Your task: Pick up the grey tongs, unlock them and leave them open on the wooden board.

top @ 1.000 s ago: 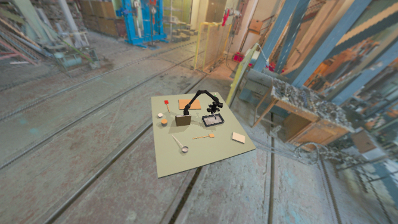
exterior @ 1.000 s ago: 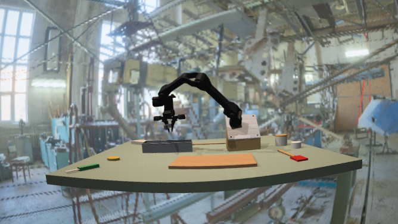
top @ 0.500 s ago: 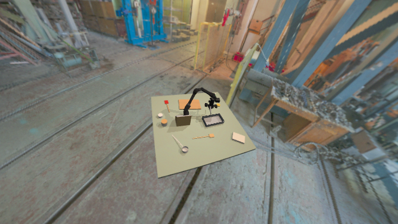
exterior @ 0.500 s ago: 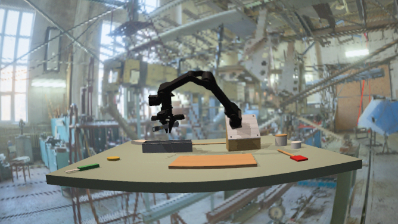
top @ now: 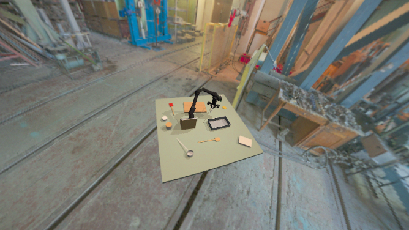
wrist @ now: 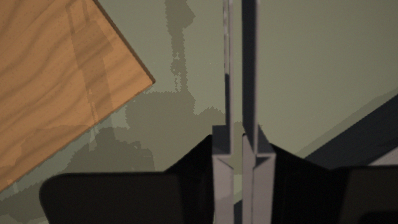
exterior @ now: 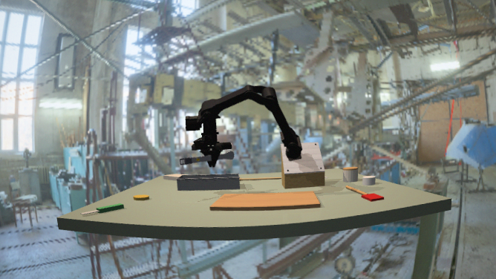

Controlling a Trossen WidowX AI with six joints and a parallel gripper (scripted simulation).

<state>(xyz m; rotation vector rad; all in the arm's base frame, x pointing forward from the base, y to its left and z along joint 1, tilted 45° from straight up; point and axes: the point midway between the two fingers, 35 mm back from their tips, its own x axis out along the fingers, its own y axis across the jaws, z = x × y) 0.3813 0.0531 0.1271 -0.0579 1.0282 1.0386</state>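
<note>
Right now my gripper tip is 190 mm past the wooden board, 220 mm to the right of it and 110 mm above it. Round my gripper tip: roasting tin (20 mm ahead, 220 mm to the right, 90 mm below); black lock piece (50 mm ahead, 60 mm to the left, 40 mm above); yellow disc (310 mm ahead, 80 mm to the left, 110 mm below).
</note>
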